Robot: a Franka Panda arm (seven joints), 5 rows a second.
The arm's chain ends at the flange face. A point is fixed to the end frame.
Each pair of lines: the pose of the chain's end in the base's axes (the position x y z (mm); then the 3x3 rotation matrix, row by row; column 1 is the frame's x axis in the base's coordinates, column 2 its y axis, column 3 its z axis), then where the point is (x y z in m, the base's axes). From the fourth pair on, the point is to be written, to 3 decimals.
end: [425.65 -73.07 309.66], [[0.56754 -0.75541 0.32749], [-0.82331 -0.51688 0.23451], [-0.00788 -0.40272 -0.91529]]
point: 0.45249 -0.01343 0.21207
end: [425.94 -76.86 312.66], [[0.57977 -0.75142 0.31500], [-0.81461 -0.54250 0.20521], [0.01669 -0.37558 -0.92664]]
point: 0.45093 -0.02049 0.21266
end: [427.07 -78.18 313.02], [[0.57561 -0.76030 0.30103], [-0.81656 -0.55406 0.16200], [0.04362 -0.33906 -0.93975]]
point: 0.45073 -0.02645 0.21023
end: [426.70 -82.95 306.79], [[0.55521 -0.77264 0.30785], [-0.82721 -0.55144 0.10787], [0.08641 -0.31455 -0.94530]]
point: 0.452 -0.037 0.202
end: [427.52 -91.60 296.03], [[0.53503 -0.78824 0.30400], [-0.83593 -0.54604 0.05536], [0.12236 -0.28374 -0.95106]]
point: 0.453 -0.051 0.189
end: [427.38 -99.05 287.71], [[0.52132 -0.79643 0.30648], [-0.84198 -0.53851 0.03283], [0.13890 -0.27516 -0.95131]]
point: 0.454 -0.061 0.180
